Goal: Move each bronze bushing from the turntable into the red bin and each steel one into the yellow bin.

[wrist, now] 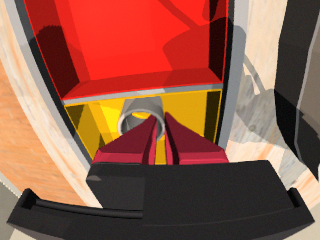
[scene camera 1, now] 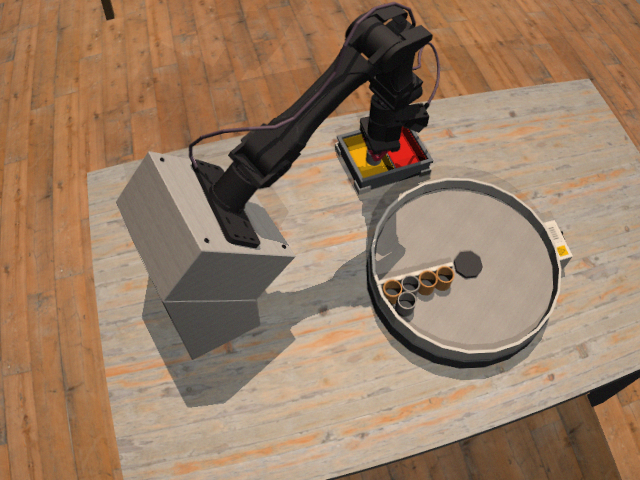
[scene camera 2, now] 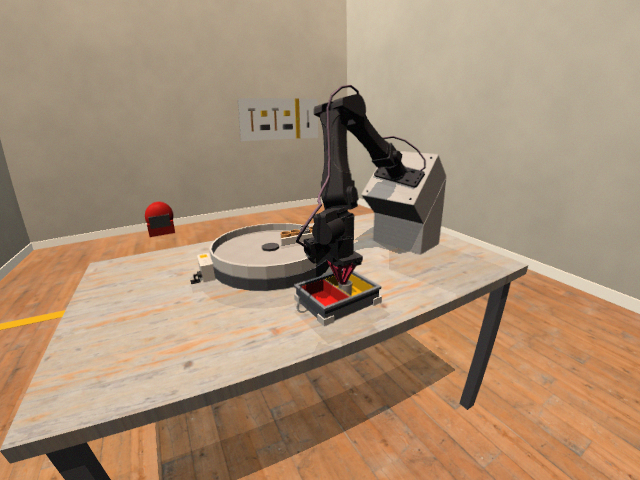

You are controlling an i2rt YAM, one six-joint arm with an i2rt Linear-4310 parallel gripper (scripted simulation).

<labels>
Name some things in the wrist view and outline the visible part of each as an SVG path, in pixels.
My gripper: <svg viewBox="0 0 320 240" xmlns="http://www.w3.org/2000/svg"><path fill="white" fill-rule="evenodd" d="M315 220L297 188L291 187L287 191L269 160L229 162L223 148L180 124L169 112L164 112L166 165L155 165L157 142L156 116L150 114L144 122L97 150L85 182L103 208L44 200L30 188L26 188L6 223L36 240L284 240L315 223Z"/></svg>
A red bin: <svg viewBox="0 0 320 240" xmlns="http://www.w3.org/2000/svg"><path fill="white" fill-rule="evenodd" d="M24 0L38 47L61 100L145 89L223 83L227 43L228 0Z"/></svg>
A yellow bin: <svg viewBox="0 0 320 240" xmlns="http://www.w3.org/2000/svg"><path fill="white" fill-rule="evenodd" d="M164 136L157 142L155 164L166 164ZM133 113L133 115L140 118L147 118L150 115L143 112ZM222 89L122 97L63 106L91 158L94 159L99 148L120 136L117 130L119 114L124 99L160 96L163 101L164 112L168 111L179 123L215 143Z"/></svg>
</labels>
